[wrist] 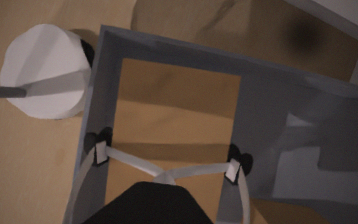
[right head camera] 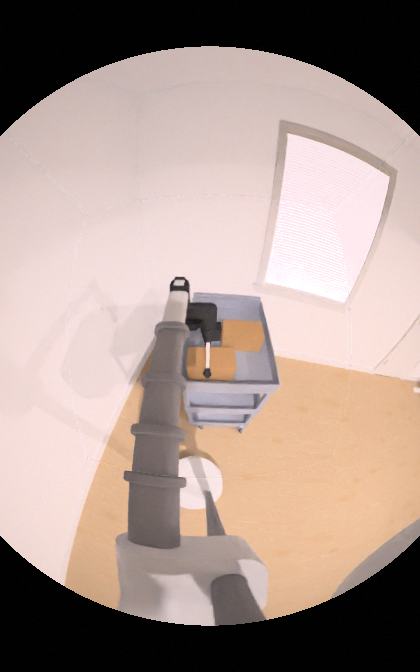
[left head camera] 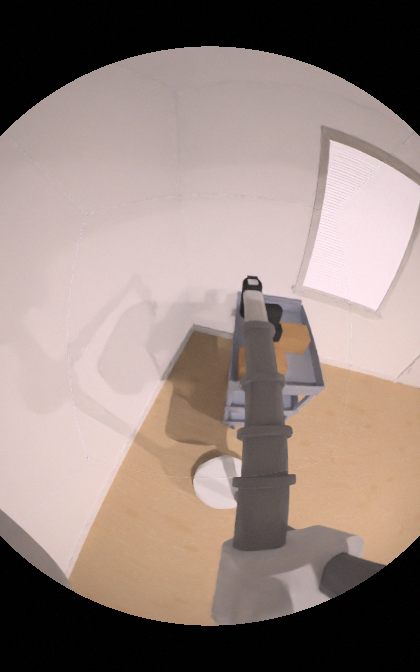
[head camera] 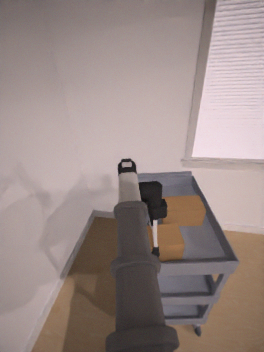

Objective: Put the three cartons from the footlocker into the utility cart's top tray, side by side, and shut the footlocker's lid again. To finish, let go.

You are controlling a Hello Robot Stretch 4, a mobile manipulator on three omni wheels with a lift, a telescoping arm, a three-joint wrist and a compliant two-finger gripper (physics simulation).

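Places are measured from the robot's base along level axes (x ahead, y left, z up), in metres.
Pixels of known places: gripper, between the fingertips: (wrist: pixel 169 148) (head camera: pixel 152 241).
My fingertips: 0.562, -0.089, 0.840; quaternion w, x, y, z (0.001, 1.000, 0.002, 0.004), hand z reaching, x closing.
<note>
Behind a point stands the place of what it marks, as x, y, z.
The utility cart's grey-blue top tray (head camera: pixel 200 267) {0.445, -0.266, 0.807} (left head camera: pixel 305 388) (right head camera: pixel 250 387) (wrist: pixel 200 50) {0.581, 0.027, 0.835} holds two brown cartons. My gripper (right head camera: pixel 207 371) (wrist: pixel 169 148) {0.562, -0.089, 0.840} is shut on the nearer carton (head camera: pixel 172 242) {0.519, -0.163, 0.885} (right head camera: pixel 225 364) (wrist: pixel 175 110) {0.562, -0.042, 0.885}, with one finger at each side. This carton is down inside the tray walls at the near left corner; whether it touches the tray floor is hard to tell. The second carton (head camera: pixel 189 210) {0.689, -0.295, 0.882} (left head camera: pixel 296 338) (right head camera: pixel 244 335) (wrist: pixel 287 211) {0.746, -0.169, 0.797} lies behind it and to the right, offset from it. The third carton and the footlocker do not show.
A round white object (left head camera: pixel 215 482) (right head camera: pixel 200 482) (wrist: pixel 45 70) {0.017, 0.008, 0.187} is on the floor in front of the cart. Walls stand close behind and left of the cart, with a window (head camera: pixel 230 80) {1.287, -0.702, 1.380} at right. The telescoping arm (head camera: pixel 135 270) {0.234, 0.000, 1.253} hides the tray's left side in the head view.
</note>
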